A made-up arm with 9 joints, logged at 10 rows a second.
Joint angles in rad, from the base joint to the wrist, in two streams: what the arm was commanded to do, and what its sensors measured. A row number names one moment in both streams.
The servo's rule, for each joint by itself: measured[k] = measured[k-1] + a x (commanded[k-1-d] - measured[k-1]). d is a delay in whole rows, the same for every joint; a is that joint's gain. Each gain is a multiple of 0.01, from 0.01 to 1. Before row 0 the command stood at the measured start. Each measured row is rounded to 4 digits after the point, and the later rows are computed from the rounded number. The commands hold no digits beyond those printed.
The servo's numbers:
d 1
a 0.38 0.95 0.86 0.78 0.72 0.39 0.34 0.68 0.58
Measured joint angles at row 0:
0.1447, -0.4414, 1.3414, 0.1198, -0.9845, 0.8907, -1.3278, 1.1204, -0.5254
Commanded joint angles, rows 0 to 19:
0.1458, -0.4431, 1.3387, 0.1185, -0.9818, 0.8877, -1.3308, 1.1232, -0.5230
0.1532, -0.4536, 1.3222, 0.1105, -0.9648, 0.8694, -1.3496, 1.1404, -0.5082
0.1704, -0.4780, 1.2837, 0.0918, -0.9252, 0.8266, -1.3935, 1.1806, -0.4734
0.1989, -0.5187, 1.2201, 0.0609, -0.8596, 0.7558, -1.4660, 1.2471, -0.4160
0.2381, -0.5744, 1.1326, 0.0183, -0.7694, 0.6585, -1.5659, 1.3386, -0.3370
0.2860, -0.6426, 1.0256, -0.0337, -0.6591, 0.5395, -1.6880, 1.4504, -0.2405
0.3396, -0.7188, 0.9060, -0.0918, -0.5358, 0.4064, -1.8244, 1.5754, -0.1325
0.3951, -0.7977, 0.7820, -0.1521, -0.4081, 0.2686, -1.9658, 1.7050, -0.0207
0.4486, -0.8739, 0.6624, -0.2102, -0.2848, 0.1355, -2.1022, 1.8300, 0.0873
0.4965, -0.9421, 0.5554, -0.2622, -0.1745, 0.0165, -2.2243, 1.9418, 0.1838
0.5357, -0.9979, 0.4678, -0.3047, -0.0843, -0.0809, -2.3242, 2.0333, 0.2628
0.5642, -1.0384, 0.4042, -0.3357, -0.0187, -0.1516, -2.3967, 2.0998, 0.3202
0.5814, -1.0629, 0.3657, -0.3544, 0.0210, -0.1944, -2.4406, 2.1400, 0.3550
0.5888, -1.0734, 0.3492, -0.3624, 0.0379, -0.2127, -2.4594, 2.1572, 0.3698
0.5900, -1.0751, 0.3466, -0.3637, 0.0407, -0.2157, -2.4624, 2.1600, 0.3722
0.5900, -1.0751, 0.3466, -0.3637, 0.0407, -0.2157, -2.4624, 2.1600, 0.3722
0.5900, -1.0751, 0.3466, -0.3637, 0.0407, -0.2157, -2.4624, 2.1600, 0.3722
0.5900, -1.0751, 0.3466, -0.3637, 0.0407, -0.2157, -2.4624, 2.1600, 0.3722
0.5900, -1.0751, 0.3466, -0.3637, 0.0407, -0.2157, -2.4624, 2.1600, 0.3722
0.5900, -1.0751, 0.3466, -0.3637, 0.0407, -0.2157, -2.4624, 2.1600, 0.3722
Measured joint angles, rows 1 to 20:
0.1447, -0.4414, 1.3414, 0.1198, -0.9845, 0.8907, -1.3278, 1.1204, -0.5254
0.1451, -0.4430, 1.3391, 0.1188, -0.9826, 0.8895, -1.3288, 1.1223, -0.5240
0.1482, -0.4531, 1.3246, 0.1123, -0.9698, 0.8817, -1.3359, 1.1346, -0.5148
0.1566, -0.4768, 1.2894, 0.0963, -0.9377, 0.8602, -1.3555, 1.1659, -0.4908
0.1727, -0.5166, 1.2298, 0.0687, -0.8815, 0.8195, -1.3931, 1.2211, -0.4474
0.1976, -0.5715, 1.1462, 0.0294, -0.8008, 0.7567, -1.4519, 1.3010, -0.3834
0.2312, -0.6390, 1.0425, -0.0198, -0.6988, 0.6720, -1.5322, 1.4026, -0.3005
0.2724, -0.7148, 0.9251, -0.0760, -0.5814, 0.5684, -1.6315, 1.5201, -0.2031
0.3190, -0.7936, 0.8020, -0.1354, -0.4566, 0.4515, -1.7452, 1.6458, -0.0973
0.3682, -0.8699, 0.6819, -0.1937, -0.3329, 0.3283, -1.8666, 1.7711, 0.0098
0.4170, -0.9385, 0.5731, -0.2471, -0.2189, 0.2067, -1.9882, 1.8872, 0.1107
0.4621, -0.9949, 0.4825, -0.2920, -0.1220, 0.0945, -2.1024, 1.9865, 0.1989
0.5009, -1.0362, 0.4152, -0.3261, -0.0476, -0.0015, -2.2025, 2.0635, 0.2693
0.5315, -1.0616, 0.3726, -0.3482, 0.0018, -0.0767, -2.2835, 2.1155, 0.3190
0.5533, -1.0728, 0.3525, -0.3593, 0.0278, -0.1297, -2.3433, 2.1439, 0.3485
0.5672, -1.0750, 0.3474, -0.3627, 0.0371, -0.1632, -2.3838, 2.1548, 0.3622
0.5759, -1.0751, 0.3467, -0.3635, 0.0397, -0.1837, -2.4105, 2.1583, 0.3680
0.5813, -1.0751, 0.3466, -0.3637, 0.0404, -0.1962, -2.4281, 2.1595, 0.3704
0.5846, -1.0751, 0.3466, -0.3637, 0.0406, -0.2038, -2.4398, 2.1598, 0.3714
0.5867, -1.0751, 0.3466, -0.3637, 0.0407, -0.2084, -2.4475, 2.1599, 0.3719

